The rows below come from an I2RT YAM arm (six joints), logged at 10 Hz.
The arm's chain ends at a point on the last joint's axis. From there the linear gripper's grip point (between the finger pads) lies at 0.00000 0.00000 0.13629 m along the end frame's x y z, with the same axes.
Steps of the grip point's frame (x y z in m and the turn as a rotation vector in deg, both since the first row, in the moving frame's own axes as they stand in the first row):
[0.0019, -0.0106, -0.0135, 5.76, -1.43, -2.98]
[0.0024, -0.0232, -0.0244, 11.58, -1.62, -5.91]
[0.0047, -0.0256, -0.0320, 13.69, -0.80, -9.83]
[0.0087, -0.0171, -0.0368, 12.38, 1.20, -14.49]
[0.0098, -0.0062, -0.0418, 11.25, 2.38, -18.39]
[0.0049, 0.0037, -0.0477, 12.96, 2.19, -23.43]
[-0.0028, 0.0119, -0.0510, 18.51, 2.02, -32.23]
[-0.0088, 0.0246, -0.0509, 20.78, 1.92, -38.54]
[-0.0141, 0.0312, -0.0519, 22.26, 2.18, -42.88]
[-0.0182, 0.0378, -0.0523, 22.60, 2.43, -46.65]
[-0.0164, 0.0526, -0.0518, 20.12, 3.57, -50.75]
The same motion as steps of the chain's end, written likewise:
[0.0056, 0.0030, -0.0128, 5.76, -1.43, -2.98]
[0.0076, 0.0039, -0.0216, 11.58, -1.62, -5.91]
[0.0093, 0.0063, -0.0281, 13.69, -0.80, -9.83]
[0.0096, 0.0122, -0.0336, 12.38, 1.20, -14.49]
[0.0085, 0.0208, -0.0391, 11.25, 2.38, -18.39]
[0.0061, 0.0345, -0.0442, 12.96, 2.19, -23.43]
[0.0047, 0.0542, -0.0441, 18.51, 2.02, -32.23]
[0.0029, 0.0708, -0.0423, 20.78, 1.92, -38.54]
[0.0000, 0.0799, -0.0421, 22.26, 2.18, -42.88]
[-0.0028, 0.0867, -0.0423, 22.60, 2.43, -46.65]
[-0.0040, 0.0970, -0.0438, 20.12, 3.57, -50.75]

